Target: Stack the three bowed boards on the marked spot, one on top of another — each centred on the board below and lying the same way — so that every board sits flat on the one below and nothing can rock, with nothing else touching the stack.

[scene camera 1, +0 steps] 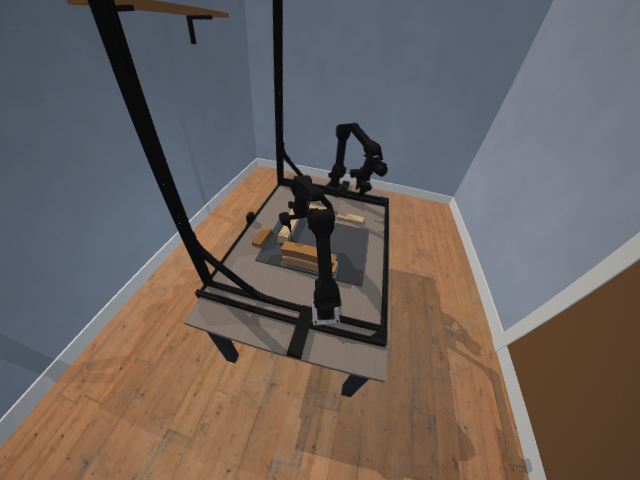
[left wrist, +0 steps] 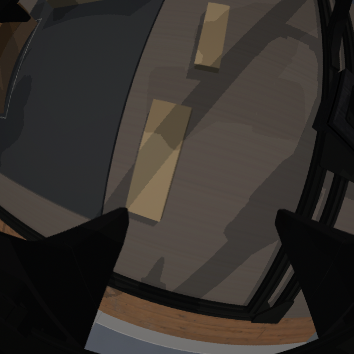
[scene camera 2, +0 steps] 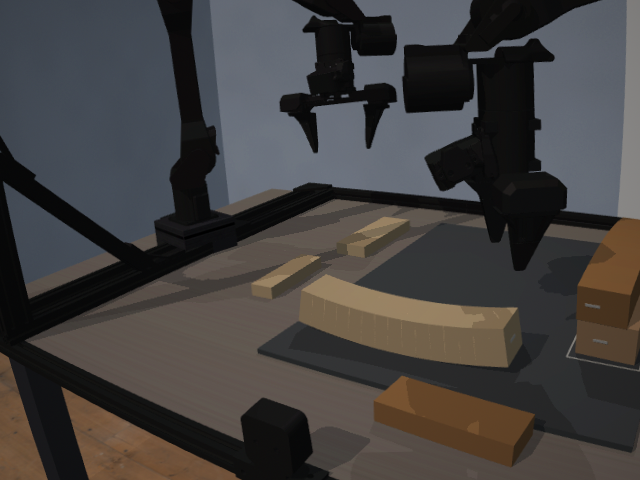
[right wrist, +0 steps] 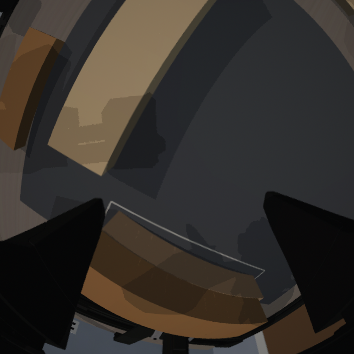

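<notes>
An orange bowed board lies on a brown bowed board, running the same way, on the marked white outline. Their ends look slightly offset. The far end is cut off in scene camera 2. A pale bowed board lies apart, partly on the dark mat. My right gripper is open and empty, above the mat between the pale board and the stack. My left gripper is open and empty, high above the table's far side.
An orange block lies beside the mat. Pale blocks lie on the table near the left arm's side. A small black box stands at the frame's edge. Black posts rise at the table's side.
</notes>
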